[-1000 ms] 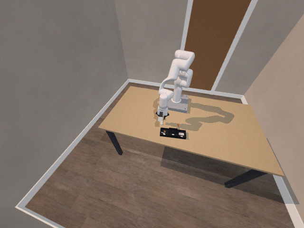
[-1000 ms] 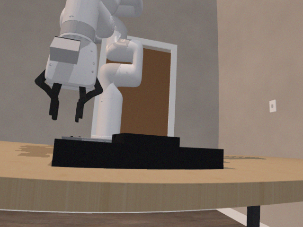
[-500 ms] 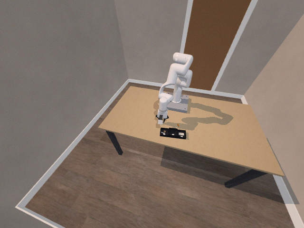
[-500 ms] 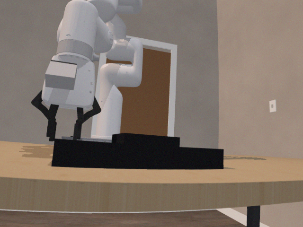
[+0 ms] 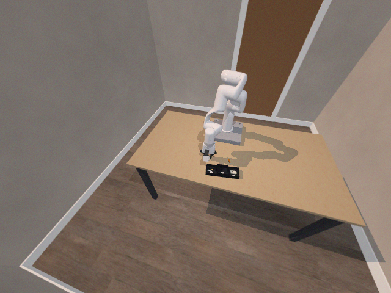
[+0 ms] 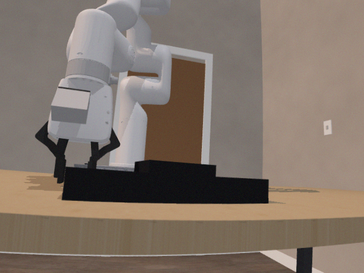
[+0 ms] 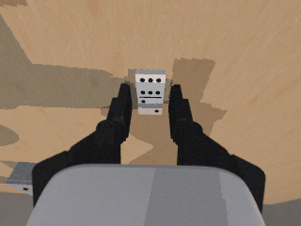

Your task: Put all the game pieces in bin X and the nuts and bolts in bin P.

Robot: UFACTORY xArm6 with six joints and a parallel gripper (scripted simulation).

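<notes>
My hand is 20 mm above the white domino. Also, from my hand: black bin (140 mm ahead, 120 mm to the left); then yellow nut (120 mm ahead, 40 mm to the left, 10 mm below); then grey bolt (140 mm ahead, 10 mm to the left, 10 mm below).
</notes>
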